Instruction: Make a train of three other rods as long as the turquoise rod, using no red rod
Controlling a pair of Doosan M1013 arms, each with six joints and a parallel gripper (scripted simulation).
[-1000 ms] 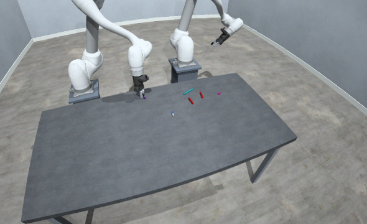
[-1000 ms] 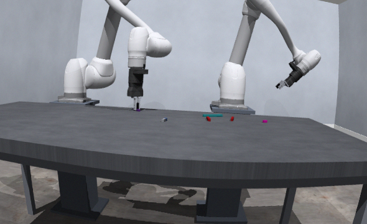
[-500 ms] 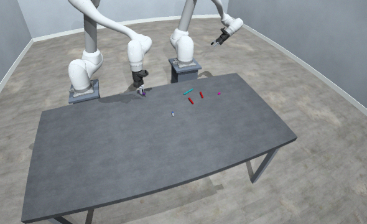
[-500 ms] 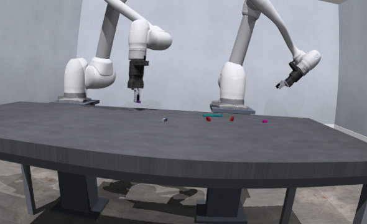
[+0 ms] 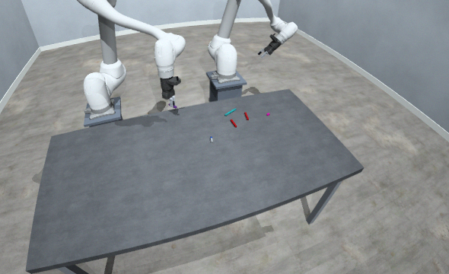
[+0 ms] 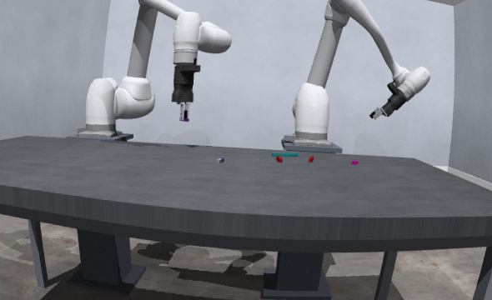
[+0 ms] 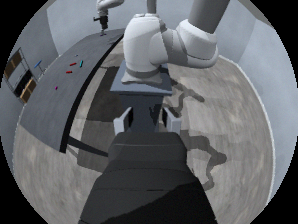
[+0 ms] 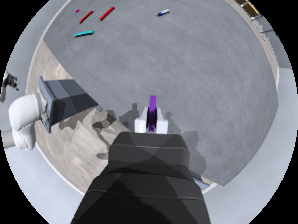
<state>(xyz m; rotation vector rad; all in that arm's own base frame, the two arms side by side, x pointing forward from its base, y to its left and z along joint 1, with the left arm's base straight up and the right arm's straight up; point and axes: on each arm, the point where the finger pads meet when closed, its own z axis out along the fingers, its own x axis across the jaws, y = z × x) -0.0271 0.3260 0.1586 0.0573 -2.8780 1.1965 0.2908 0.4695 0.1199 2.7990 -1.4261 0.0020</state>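
Observation:
Right now my right hand is 280 mm short of the grey rod, 130 mm to the right of it and 110 mm above it. Also, from my right hand: blue rod (260 mm ahead, 130 mm to the left, 110 mm below); then purple rod (20 mm below); then turquoise rod (360 mm to the left, 110 mm below, 100 mm ahead).

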